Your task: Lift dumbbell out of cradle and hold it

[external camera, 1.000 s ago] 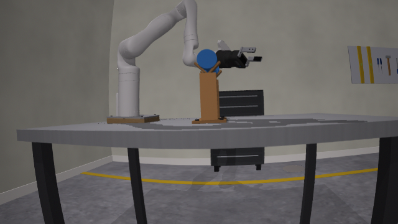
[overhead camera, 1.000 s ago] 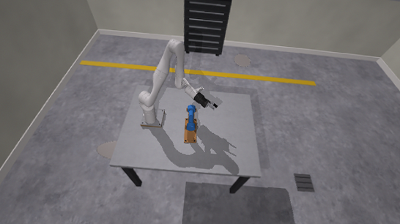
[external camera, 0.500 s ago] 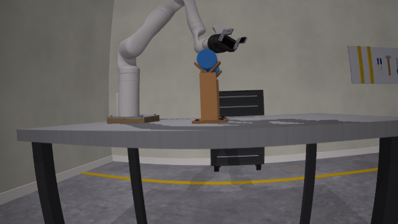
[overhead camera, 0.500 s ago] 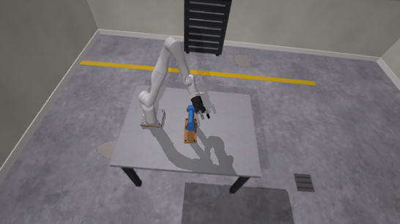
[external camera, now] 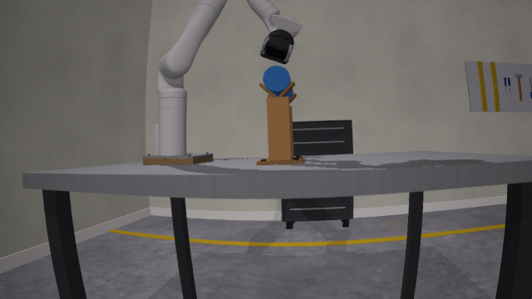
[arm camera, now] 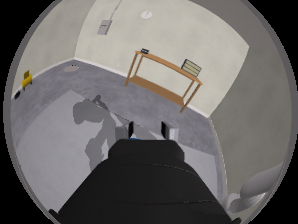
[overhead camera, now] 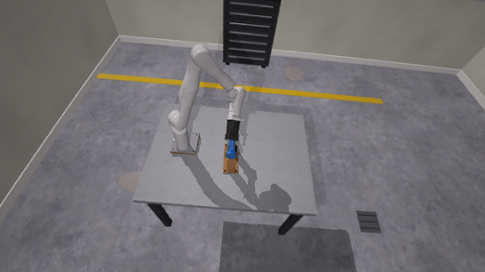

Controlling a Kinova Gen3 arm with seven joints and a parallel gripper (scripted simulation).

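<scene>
Right now my hand is 1 cm past the blue dumbbell, 9 cm to the right of it and 7 cm above it. The rest, counted from my hand: brown wooden cradle (1 cm behind, 9 cm to the left, 18 cm below).
</scene>
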